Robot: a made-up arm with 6 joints. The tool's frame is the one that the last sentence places.
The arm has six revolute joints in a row. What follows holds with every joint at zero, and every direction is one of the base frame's.
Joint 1 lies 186.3 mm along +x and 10.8 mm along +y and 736.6 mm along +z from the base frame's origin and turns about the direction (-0.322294, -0.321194, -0.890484), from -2.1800 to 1.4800 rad.
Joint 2 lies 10.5 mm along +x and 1.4 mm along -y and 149.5 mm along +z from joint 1 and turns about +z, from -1.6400 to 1.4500 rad.
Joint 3 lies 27.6 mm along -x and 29.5 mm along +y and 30.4 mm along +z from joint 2 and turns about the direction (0.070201, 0.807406, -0.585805), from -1.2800 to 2.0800 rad.
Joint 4 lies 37.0 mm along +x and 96.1 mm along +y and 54.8 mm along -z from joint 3 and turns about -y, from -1.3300 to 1.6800 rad.
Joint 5 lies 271.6 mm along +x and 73.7 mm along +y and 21.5 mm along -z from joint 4 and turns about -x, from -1.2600 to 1.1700 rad.
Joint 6 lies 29.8 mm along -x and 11.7 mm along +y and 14.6 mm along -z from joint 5 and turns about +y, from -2.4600 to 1.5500 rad.
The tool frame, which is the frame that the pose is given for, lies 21.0 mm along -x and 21.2 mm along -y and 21.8 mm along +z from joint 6; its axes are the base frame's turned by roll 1.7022, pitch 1.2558 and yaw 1.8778 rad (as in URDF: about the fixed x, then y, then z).
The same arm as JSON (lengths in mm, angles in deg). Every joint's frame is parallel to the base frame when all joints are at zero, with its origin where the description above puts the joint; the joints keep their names.
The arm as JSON. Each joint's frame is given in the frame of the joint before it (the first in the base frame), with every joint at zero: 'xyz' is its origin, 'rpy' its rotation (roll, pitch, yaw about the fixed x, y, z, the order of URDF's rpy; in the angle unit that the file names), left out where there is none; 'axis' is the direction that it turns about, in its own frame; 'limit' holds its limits. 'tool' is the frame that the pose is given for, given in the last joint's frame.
{"units": {"length": "mm", "angle": "deg"}, "joints": [{"name": "joint 1", "type": "revolute", "origin": {"xyz": [186.3, 10.8, 736.6]}, "axis": [-0.322294, -0.321194, -0.890484], "limit": {"lower": -124.9, "upper": 84.8}}, {"name": "joint 2", "type": "revolute", "origin": {"xyz": [10.5, -1.4, 149.5]}, "axis": [0.0, 0.0, 1.0], "limit": {"lower": -93.97, "upper": 83.08}}, {"name": "joint 3", "type": "revolute", "origin": {"xyz": [-27.6, 29.5, 30.4]}, "axis": [0.070201, 0.807406, -0.585805], "limit": {"lower": -73.34, "upper": 119.18}}, {"name": "joint 4", "type": "revolute", "origin": {"xyz": [37.0, 96.1, -54.8]}, "axis": [0.0, -1.0, 0.0], "limit": {"lower": -76.2, "upper": 96.26}}, {"name": "joint 5", "type": "revolute", "origin": {"xyz": [271.6, 73.7, -21.5]}, "axis": [-1.0, 0.0, 0.0], "limit": {"lower": -72.19, "upper": 67.04}}, {"name": "joint 6", "type": "revolute", "origin": {"xyz": [-29.8, 11.7, -14.6]}, "axis": [0.0, 1.0, 0.0], "limit": {"lower": -140.95, "upper": 88.81}}], "tool": {"origin": {"xyz": [-21.0, -21.2, 21.8], "rpy": [97.53, 71.95, 107.59]}}}
